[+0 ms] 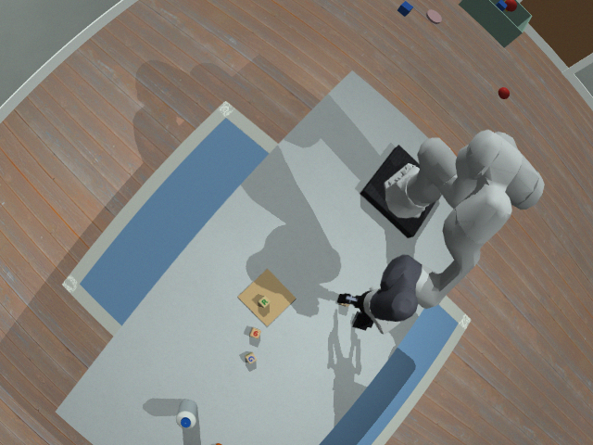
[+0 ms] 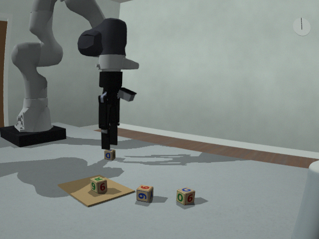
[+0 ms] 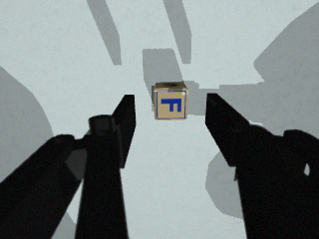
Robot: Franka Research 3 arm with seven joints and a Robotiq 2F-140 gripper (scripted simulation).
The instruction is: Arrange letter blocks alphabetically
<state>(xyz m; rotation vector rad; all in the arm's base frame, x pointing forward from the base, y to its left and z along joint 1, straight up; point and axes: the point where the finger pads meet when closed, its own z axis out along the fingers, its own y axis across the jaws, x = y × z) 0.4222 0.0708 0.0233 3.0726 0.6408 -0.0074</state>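
My hand is 6 cm above the block. The rest, counted from my hand: tan mat: 22 cm to the right, 16 cm ahead, 7 cm below.
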